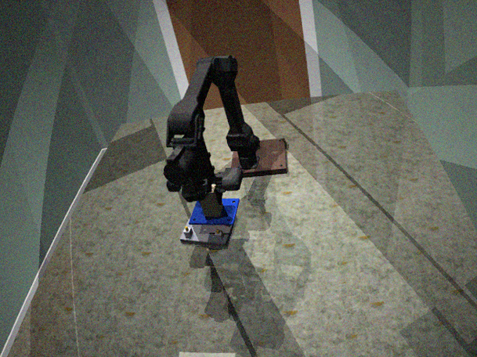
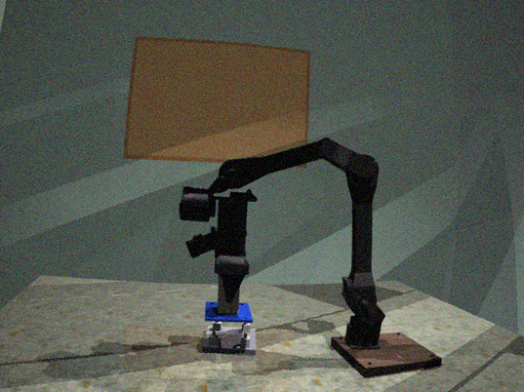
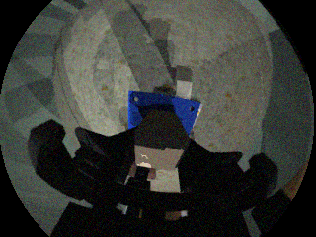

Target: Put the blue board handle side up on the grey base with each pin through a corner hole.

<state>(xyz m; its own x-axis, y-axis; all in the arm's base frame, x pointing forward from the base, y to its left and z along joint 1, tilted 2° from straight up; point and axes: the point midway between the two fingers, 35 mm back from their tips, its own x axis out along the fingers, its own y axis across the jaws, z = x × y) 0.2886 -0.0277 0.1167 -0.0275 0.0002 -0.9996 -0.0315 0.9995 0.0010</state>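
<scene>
Right now the grey base is 11 cm below my gripper tip, 4 cm to the right of it and 1 cm behind it. Also, from my gripper tip: blue board 1 cm below.
</scene>
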